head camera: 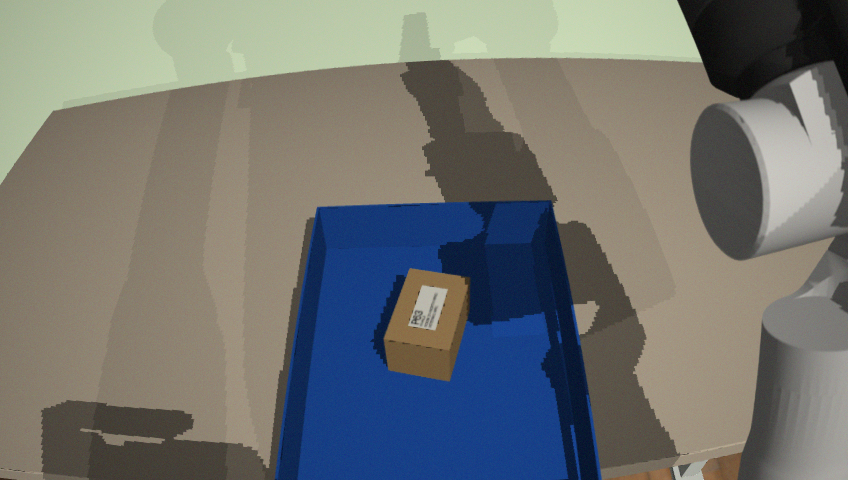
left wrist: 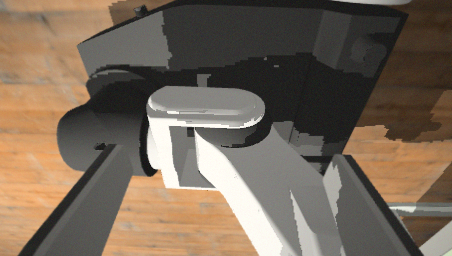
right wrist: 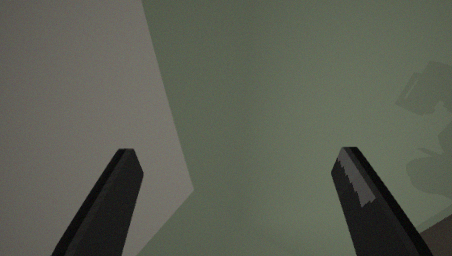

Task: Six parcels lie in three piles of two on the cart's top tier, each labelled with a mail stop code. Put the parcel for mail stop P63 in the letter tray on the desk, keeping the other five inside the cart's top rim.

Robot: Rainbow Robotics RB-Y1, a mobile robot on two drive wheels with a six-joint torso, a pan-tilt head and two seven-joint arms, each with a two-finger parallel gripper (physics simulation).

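Note:
The brown P63 parcel lies label up inside the blue letter tray, apart from its walls, turned a little against the tray's sides. The tray stands on the desk; its near end is cut off by the picture's bottom edge. My right gripper is open and empty, with a green wall and a grey surface beyond its fingers. My left gripper is open and empty, with my own body and base beyond it. Neither gripper shows in the head view. The cart and the other five parcels do not show in these views.
My right arm stands at the right of the head view, over the desk's right part. The green wall rises behind the desk. My base stands on the wooden floor. Arm shadows cross the desk and tray.

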